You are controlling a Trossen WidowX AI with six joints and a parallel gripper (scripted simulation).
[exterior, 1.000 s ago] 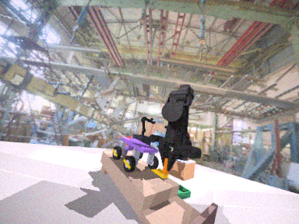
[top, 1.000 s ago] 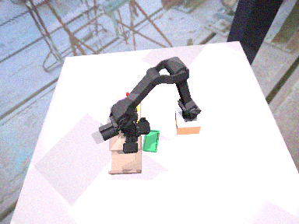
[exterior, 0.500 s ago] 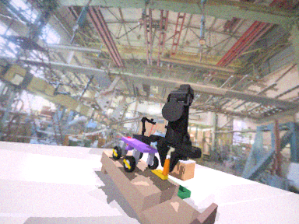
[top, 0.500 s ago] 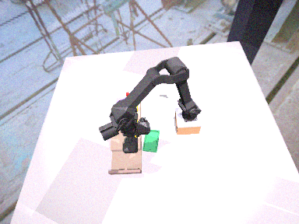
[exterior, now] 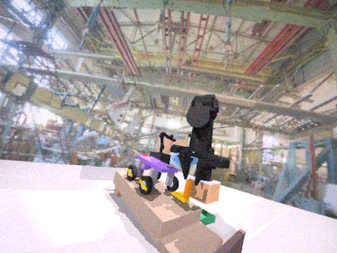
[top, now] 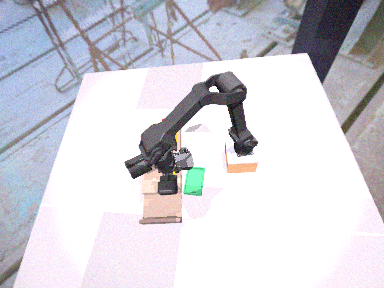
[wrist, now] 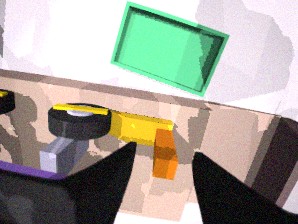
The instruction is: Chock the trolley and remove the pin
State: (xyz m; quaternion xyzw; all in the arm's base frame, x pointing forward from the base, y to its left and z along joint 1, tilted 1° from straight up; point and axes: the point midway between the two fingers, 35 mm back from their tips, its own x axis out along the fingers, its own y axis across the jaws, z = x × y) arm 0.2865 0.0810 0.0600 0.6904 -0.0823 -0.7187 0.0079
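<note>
My gripper tip is 4 cm above the yellow chock, 2 cm to the left of it and 1 cm short of it. From my gripper tip the other things lie so: green tray 12 cm below, 7 cm behind, 1 cm to the right; brown ramp 12 cm to the right, 7 cm below, 4 cm ahead; purple trolley 13 cm to the right, 4 cm ahead, 1 cm below.
</note>
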